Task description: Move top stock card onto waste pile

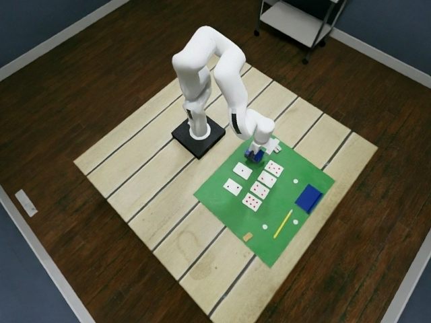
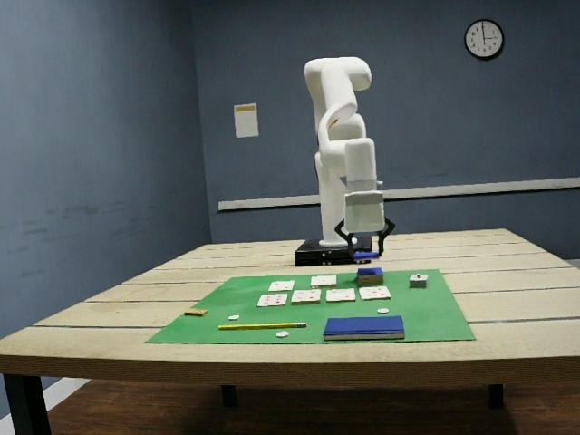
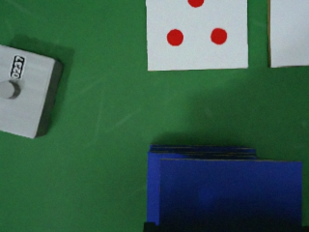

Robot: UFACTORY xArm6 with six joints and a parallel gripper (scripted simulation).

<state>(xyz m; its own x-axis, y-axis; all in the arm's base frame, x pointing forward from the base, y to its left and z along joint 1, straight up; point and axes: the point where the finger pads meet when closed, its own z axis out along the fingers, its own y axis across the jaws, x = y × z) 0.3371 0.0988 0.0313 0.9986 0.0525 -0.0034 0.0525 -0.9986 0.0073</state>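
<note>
Now: the face-up card 22 cm to the right of my hand, 8 cm below it and 3 cm ahead of it. The rest, counted from my hand: yellow pencil (35 cm ahead, 20 cm to the right, 8 cm below); green mat (16 cm ahead, 11 cm to the right, 9 cm below); grey block (13 cm to the left, 7 cm ahead, 6 cm below).
</note>
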